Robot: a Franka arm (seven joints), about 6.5 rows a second.
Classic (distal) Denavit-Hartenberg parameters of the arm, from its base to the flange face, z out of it. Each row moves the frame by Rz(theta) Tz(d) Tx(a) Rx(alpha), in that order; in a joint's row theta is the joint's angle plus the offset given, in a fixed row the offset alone. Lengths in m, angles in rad.
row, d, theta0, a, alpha
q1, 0.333, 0, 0, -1.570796
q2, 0, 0, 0, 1.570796
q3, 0.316, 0, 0.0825, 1.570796
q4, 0, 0, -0.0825, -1.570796
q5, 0.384, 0, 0, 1.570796
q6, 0, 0, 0.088, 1.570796
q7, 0.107, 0, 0, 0
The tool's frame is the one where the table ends.
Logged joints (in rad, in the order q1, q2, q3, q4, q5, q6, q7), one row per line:
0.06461 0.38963 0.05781 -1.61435 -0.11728 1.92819 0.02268
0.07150 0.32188 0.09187 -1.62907 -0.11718 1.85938 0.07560
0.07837 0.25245 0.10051 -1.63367 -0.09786 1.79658 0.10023
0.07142 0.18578 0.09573 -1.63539 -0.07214 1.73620 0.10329
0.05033 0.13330 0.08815 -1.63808 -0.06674 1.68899 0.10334
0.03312 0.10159 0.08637 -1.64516 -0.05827 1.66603 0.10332
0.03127 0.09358 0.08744 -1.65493 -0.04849 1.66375 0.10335
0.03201 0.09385 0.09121 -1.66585 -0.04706 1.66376 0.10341
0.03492 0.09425 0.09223 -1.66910 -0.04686 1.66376 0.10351
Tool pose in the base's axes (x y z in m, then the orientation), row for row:
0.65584 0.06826 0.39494 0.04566 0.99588 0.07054 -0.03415
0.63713 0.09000 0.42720 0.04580 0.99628 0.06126 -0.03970
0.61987 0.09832 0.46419 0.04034 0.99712 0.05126 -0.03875
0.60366 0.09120 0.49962 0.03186 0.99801 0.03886 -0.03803
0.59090 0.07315 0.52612 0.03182 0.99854 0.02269 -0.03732
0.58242 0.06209 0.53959 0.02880 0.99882 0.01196 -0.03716
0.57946 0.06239 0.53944 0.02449 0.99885 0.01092 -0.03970
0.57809 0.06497 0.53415 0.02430 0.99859 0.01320 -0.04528
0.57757 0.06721 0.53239 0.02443 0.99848 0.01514 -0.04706
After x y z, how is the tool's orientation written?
As a quaternion, w x y z.
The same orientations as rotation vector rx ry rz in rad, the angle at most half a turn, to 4 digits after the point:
3.0408 0.2154 -0.1043
3.0418 0.1870 -0.1212
3.0546 0.1570 -0.1187
3.0733 0.1197 -0.1171
3.0750 0.0699 -0.1149
3.0816 0.0369 -0.1146
3.0900 0.0338 -0.1228
3.0895 0.0408 -0.1401
3.0889 0.0468 -0.1456

